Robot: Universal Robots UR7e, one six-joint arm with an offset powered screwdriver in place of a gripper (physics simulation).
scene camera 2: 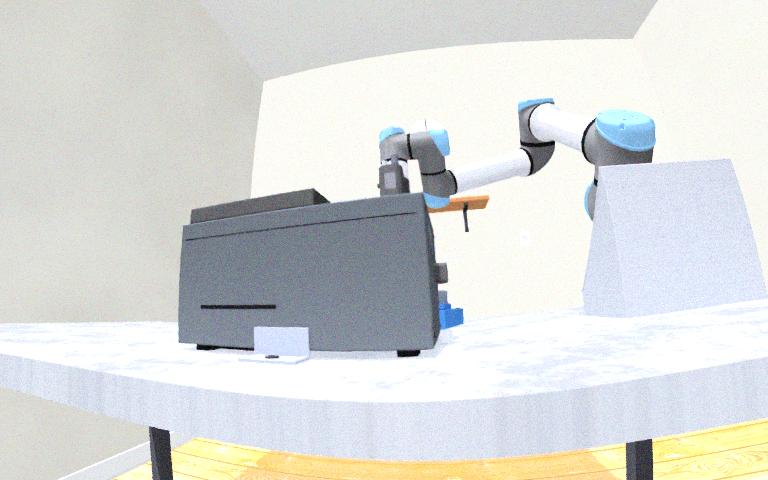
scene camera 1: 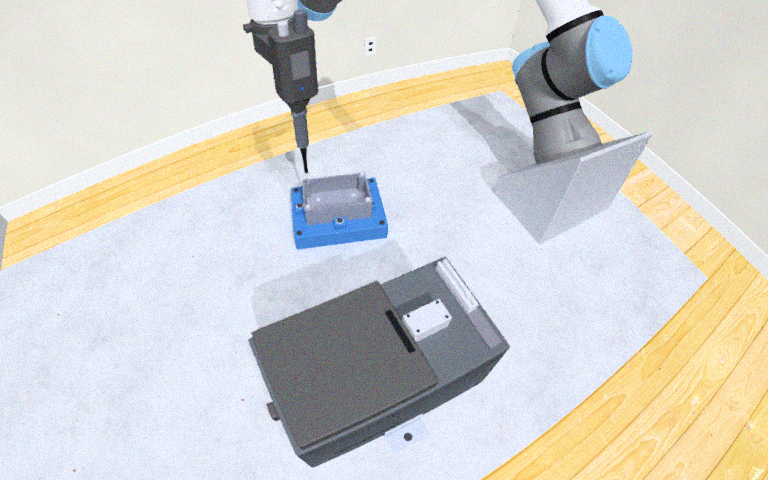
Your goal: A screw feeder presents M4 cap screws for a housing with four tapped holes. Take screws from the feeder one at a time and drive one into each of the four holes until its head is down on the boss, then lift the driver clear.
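Observation:
My screwdriver [scene camera 1: 306, 171] points down in scene camera 1, its thin black bit ending just above the back left corner of the grey housing [scene camera 1: 336, 211] [scene camera 2: 442, 297]. Whether a screw sits on the bit is too small to tell. In scene camera 2 the driver's dark body [scene camera 2: 390, 180] shows behind the feeder, which hides the bit. The open-topped housing sits upright in a blue fixture [scene camera 1: 339, 233] [scene camera 2: 451, 318]. Screws in its corner holes cannot be made out. The dark grey screw feeder [scene camera 1: 339, 362] [scene camera 2: 305, 277] has a pale rail [scene camera 1: 455, 285] at its right end.
A white block [scene camera 1: 425, 320] with dark holes sits on the feeder's deck. A small pale bracket [scene camera 1: 417, 428] [scene camera 2: 281, 341] stands by the feeder's front. A grey angled panel [scene camera 1: 608, 175] [scene camera 2: 685, 243] stands by the arm's base. An orange board [scene camera 2: 472, 203] shows behind the feeder.

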